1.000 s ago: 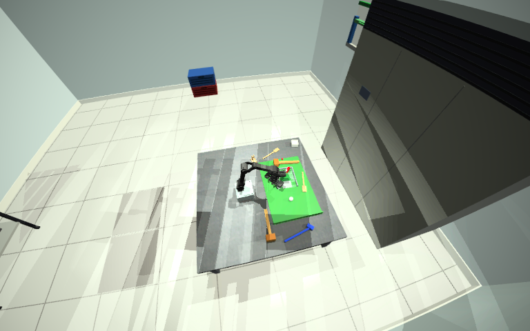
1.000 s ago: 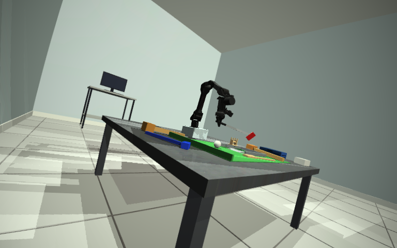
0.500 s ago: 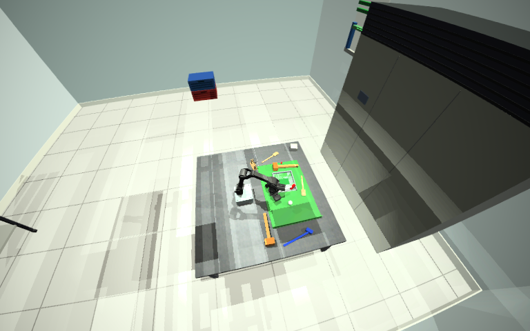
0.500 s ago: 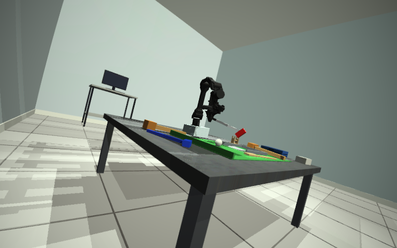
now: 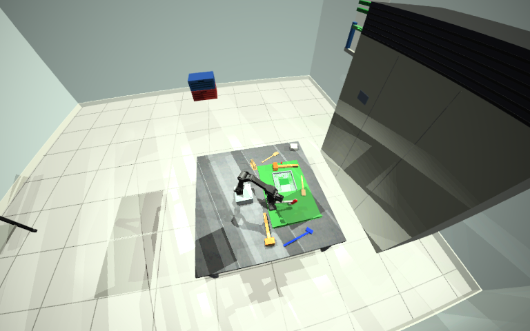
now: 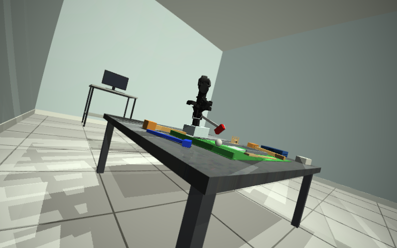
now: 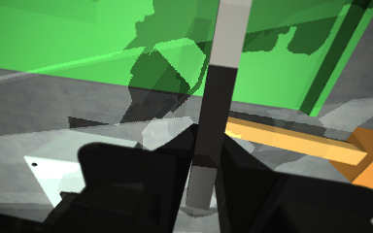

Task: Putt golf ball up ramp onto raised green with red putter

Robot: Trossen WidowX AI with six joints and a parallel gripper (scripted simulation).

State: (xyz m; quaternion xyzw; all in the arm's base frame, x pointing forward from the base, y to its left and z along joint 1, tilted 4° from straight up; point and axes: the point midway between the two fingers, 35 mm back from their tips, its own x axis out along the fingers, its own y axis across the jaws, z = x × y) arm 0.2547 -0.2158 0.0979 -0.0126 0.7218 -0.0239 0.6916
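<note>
My gripper tip is 120 mm short of the red putter. Round my gripper tip: white golf ball (210 mm ahead, 120 mm below, 30 mm to the left); green mat (230 mm ahead, 190 mm to the left, 140 mm below); blue putter (300 mm to the right, 190 mm ahead, 130 mm below).
</note>
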